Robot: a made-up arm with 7 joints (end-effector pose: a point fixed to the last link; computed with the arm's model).
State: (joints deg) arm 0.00 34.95 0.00 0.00 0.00 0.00 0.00
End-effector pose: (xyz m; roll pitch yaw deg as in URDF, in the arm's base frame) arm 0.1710 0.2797 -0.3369 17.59 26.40 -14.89
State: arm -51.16 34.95 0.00 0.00 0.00 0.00 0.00
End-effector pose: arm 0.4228 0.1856 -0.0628 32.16 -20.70 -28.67
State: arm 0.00 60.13 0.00 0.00 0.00 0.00 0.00
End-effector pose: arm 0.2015 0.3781 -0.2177 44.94 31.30 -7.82
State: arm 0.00 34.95 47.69 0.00 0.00 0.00 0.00
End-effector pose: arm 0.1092 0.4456 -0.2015 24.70 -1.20 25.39
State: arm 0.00 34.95 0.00 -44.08 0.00 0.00 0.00
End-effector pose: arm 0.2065 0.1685 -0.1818 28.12 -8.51 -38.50
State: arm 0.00 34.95 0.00 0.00 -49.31 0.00 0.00
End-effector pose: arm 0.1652 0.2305 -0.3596 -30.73 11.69 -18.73
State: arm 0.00 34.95 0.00 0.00 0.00 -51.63 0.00
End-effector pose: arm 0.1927 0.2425 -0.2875 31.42 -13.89 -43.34
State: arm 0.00 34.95 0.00 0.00 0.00 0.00 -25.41
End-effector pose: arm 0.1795 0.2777 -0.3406 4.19 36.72 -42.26
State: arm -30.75 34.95 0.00 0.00 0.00 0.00 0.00
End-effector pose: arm 0.3546 0.2281 -0.1983 24.96 -2.34 -21.71
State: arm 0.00 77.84 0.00 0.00 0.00 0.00 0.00
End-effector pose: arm 0.2278 0.4110 -0.1148 65.14 32.70 -1.45
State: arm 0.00 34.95 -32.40 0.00 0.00 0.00 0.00
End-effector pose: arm 0.1107 0.1581 -0.4093 -0.70 38.45 -50.80
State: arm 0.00 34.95 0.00 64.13 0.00 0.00 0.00
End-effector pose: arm -0.0749 0.3746 -0.4142 60.93 73.66 60.22
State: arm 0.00 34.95 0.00 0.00 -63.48 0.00 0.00
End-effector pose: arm 0.1657 0.2145 -0.3579 -43.96 7.42 -17.41
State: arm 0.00 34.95 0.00 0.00 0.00 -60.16 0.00
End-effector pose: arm 0.1907 0.2366 -0.2782 35.83 -19.59 -49.35
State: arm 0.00 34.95 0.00 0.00 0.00 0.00 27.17
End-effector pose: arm 0.1612 0.2781 -0.3356 24.20 11.21 8.98
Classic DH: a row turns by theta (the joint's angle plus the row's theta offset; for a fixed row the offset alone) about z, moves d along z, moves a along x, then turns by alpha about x. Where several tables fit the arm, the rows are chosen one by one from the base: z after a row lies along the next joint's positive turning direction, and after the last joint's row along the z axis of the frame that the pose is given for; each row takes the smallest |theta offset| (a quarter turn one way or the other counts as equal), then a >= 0, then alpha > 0; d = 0 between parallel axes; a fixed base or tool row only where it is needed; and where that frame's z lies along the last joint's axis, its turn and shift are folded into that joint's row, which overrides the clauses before.
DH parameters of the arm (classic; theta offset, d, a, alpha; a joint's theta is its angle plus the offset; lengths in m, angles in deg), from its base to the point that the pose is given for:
base (fixed): -4.07 0.0094 -0.0175 -74.51
joint 1: -75.12 0.0483 -0.0213 -90
joint 2: 74 -0.0074 -0.0195 90
joint 3: 90 -0.2684 0.0339 -90
joint 4: 90 -0.0126 0.0291 90
joint 5: 0 0.179 0.0215 -90
joint 6: -90 -0.0043 0.0618 90
joint 7: -29.86 -0.1253 -0.0098 -12.81
tool (fixed): 11.91 0.0859 0 0

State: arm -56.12 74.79 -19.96 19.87 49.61 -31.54 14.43
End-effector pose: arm 0.3616 0.3244 0.0647 115.05 4.64 -22.03
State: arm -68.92 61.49 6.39 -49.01 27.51 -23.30 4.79
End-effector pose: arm 0.1688 0.1158 0.2028 148.91 -21.33 -93.89
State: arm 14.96 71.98 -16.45 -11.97 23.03 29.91 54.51
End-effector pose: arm 0.1038 0.3692 -0.2102 91.12 0.74 14.27
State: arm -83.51 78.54 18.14 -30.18 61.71 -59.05 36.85
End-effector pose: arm 0.0930 0.1639 0.2754 -166.59 0.61 -85.86
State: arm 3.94 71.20 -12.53 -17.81 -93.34 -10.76 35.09
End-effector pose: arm 0.1526 0.2460 -0.2368 -38.31 23.51 -1.32
